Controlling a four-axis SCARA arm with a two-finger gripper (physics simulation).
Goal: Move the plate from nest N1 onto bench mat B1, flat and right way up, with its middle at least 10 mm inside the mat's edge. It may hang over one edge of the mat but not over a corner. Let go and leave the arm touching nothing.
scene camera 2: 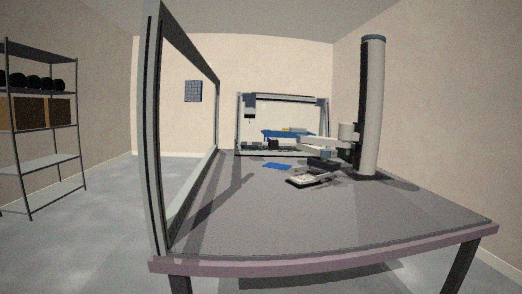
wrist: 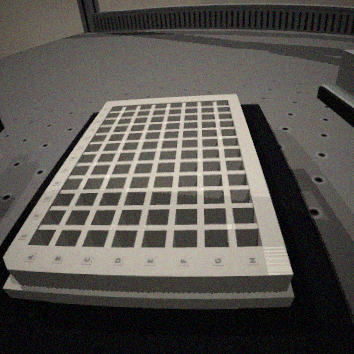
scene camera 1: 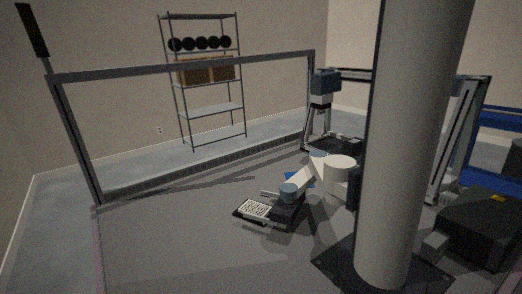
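Note:
The white plate lies flat, openings up, in the black nest N1. My gripper is open and low over the nest. Its fingers stand wide on either side of the plate, with nothing gripped. In the wrist view one finger shows at the right and a sliver of the other at the left edge. Exact finger height beside the plate is hard to tell. The blue bench mat B1 lies behind the nest, partly hidden by the arm in scene camera 1.
The arm's thick white column stands on a dark base plate. A gantry machine stands at the far end of the table. A grey frame runs along one table side. A dark box sits behind the column.

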